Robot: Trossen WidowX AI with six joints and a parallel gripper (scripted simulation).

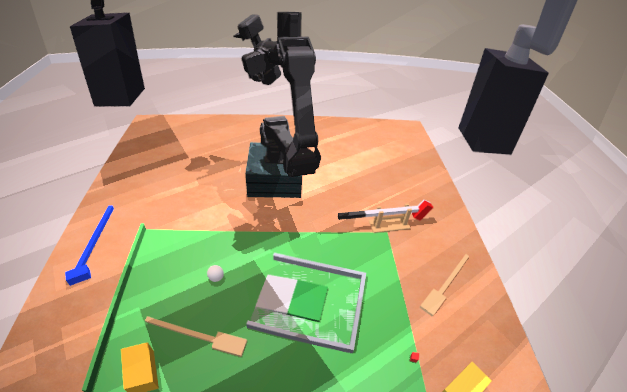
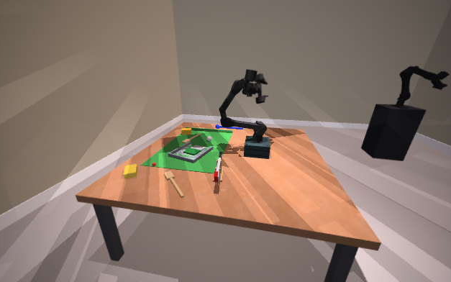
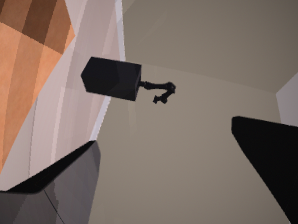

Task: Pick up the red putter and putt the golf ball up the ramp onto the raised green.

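Now: the red putter 23 cm ahead of my gripper tip, 44 cm to the left of it and 38 cm below it. The rest, counted from my gripper tip: white golf ball 44 cm ahead, 3 cm to the right, 41 cm below; then green mat 51 cm ahead, 9 cm to the left, 44 cm below; then wooden rack 23 cm ahead, 46 cm to the left, 40 cm below.
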